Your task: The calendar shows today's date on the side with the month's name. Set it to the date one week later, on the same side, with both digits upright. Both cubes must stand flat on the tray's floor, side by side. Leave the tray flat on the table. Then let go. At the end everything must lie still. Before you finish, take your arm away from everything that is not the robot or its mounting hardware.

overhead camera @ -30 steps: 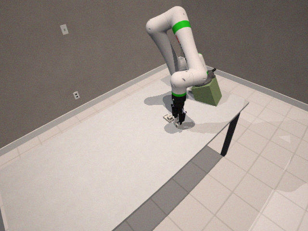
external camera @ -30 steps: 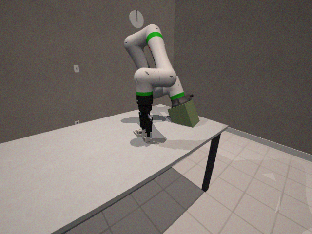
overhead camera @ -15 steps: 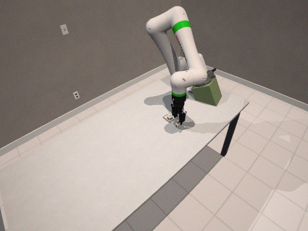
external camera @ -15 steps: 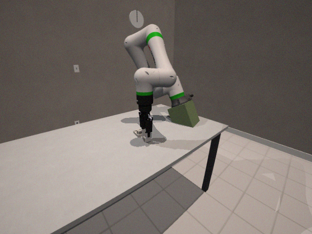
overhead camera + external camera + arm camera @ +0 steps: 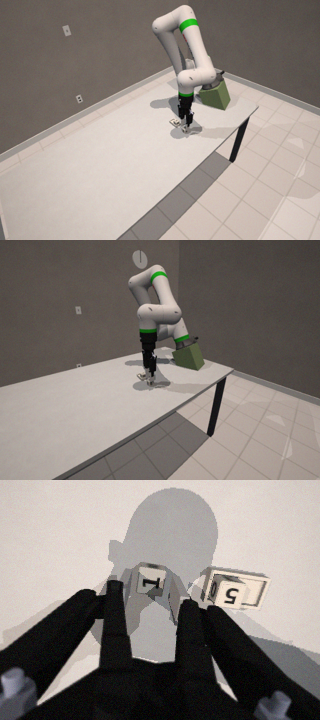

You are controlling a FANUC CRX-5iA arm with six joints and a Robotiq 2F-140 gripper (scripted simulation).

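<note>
The white calendar cube lies 5 cm below my hand.
</note>
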